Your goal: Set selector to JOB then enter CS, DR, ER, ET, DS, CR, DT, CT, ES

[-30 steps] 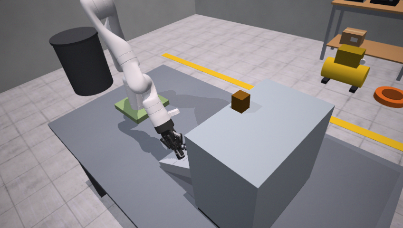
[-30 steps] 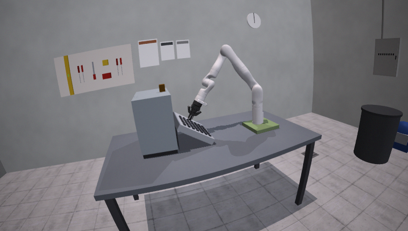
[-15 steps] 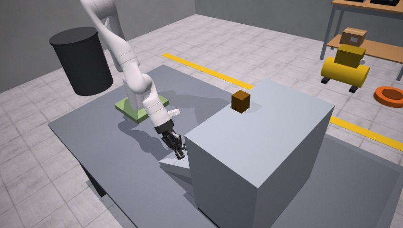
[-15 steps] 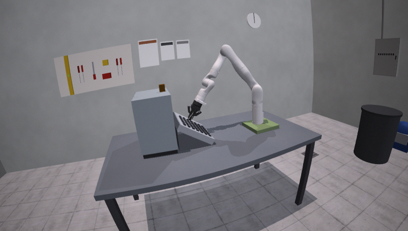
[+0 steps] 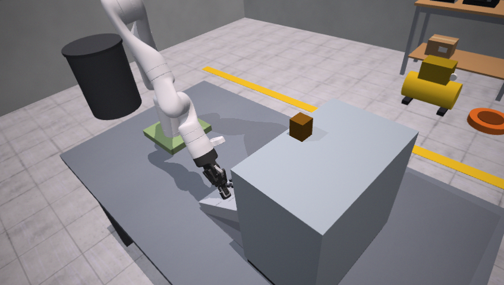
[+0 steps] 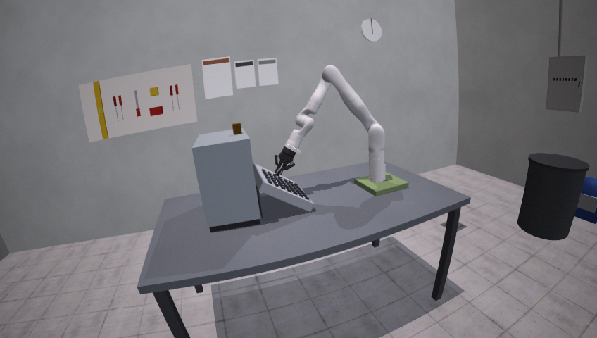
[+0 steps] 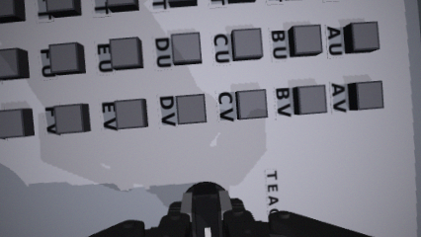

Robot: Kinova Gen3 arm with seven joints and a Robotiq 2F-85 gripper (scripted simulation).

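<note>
Right now my hand is 10 mm to the left of the black selector knob, 10 mm short of it and 10 mm above it. From my hand the other things lie so: sloped key panel (110 mm to the left, 60 mm below, 40 mm ahead).
</note>
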